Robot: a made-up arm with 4 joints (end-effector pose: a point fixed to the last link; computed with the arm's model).
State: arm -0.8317 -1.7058 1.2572 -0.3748
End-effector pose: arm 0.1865 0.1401 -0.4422 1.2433 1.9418 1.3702
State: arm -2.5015 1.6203 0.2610 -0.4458
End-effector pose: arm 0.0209 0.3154 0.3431 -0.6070 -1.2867 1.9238
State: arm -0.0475 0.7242 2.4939 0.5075
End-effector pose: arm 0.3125 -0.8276 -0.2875 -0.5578 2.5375 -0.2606
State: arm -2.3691 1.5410 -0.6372 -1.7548
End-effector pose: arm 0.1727 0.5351 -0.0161 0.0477 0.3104 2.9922
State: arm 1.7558 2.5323 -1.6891 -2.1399
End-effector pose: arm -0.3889 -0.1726 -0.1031 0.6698 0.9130 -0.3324
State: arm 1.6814 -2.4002 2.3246 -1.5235
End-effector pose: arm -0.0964 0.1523 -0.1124 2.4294 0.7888 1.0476
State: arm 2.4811 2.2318 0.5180 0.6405
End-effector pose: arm -0.2357 -0.3193 -0.0329 0.4097 -2.8001 0.5287
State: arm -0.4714 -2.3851 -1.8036 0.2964
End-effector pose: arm -0.3602 -0.0891 -0.1948 1.3731 -0.1188 -1.6333
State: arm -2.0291 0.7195 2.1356 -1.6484
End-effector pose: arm 0.4200 0.0273 -0.0676 -0.3430 0.7364 -0.1284
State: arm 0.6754 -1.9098 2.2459 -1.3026
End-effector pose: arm -0.1466 0.0017 -0.2363 2.0800 2.0047 0.7781
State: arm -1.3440 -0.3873 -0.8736 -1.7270
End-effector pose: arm 0.2976 0.2093 -0.2652 2.3224 0.6532 1.3604
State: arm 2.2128 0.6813 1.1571 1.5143
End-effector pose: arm -0.5109 -0.3884 -0.0944 0.2908 2.2859 -0.6211
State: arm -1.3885 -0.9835 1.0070 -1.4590
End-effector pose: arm 0.0929 -0.0680 -0.3630 0.8810 2.3505 0.2772
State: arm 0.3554 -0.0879 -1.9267 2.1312
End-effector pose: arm -0.3531 0.1845 -0.2376 -1.5508 -0.7804 -2.2142
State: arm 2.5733 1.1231 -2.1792 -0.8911
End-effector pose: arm -0.2665 0.3470 0.2291 -0.9900 -0.1715 -0.4874
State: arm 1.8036 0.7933 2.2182 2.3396
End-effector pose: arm -0.3859 -0.2256 -0.6014 0.5495 1.8128 0.9376
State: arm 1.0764 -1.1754 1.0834 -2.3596
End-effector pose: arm 0.0385 0.0758 -0.0017 -2.5083 0.1690 0.4299
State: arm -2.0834 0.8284 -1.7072 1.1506
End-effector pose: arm 0.5992 -0.2743 -0.0987 0.9752 -2.2707 0.6696
